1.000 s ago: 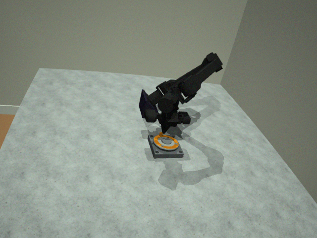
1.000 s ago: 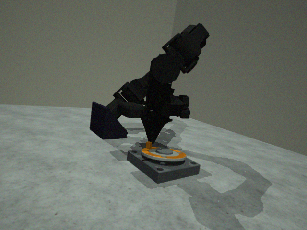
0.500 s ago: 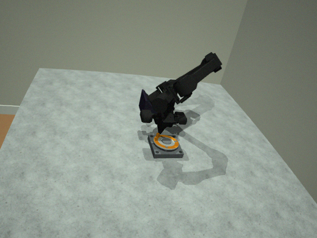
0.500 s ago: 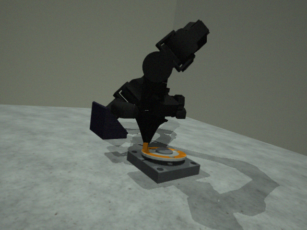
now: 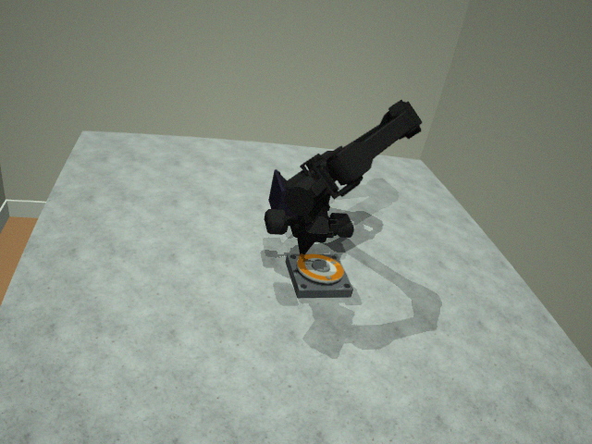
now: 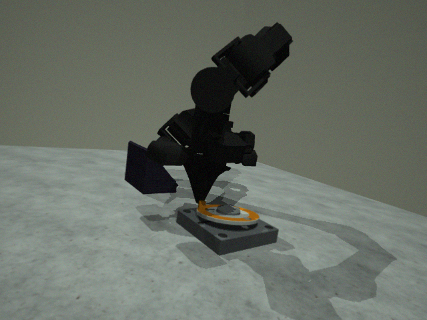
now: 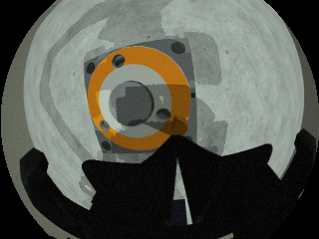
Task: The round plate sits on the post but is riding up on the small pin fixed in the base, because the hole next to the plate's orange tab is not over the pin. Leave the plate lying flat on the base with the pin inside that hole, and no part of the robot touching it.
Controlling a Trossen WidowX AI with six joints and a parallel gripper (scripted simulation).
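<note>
Right now the dark square base is 3 cm ahead of my gripper tip, 4 cm to the left of it and 2 cm below it.
</note>
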